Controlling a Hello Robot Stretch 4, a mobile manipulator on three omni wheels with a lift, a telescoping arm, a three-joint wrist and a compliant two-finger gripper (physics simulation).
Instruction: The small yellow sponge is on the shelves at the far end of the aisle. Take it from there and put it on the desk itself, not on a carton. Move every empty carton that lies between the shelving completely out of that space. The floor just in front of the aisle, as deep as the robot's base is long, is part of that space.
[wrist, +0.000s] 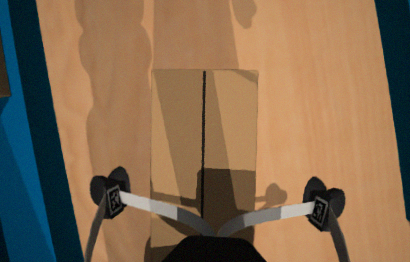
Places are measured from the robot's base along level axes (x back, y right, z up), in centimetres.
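Where they show: hand, its tool point: (215, 192).
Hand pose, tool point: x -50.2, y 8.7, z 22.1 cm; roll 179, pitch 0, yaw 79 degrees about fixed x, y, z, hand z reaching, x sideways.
Observation:
After its pixels a point has its place.
A tan carton (182, 105) {z 15.2, x -58.5, y 6.2 cm} with a dark seam line along its top lies on the wooden floor, in the middle of the wrist view, between the two blue side structures. My gripper (217, 196) {z 22.1, x -50.2, y 8.7 cm} is open, its two fingertips spread wider than the carton. It hangs above the near part of the carton, with one fingertip to each side. The gripper's shadow falls on the carton and on the floor to its right. Nothing is held between the fingers. The near end of the carton is partly hidden by the gripper body. The yellow sponge and the desk do not show in this view.
A blue shelf unit (22, 165) {z 4.8, x -53.7, y -22.1 cm} with a dark edge runs along the left side, with a piece of a brown object (3, 70) {z 5.6, x -69.0, y -22.1 cm} on it. Another dark blue edge (393, 75) {z -1.0, x -59.6, y 41.1 cm} runs along the right side. Shadows fall on the wooden floor (320, 115) {z -2.8, x -54.5, y 28.3 cm} between them.

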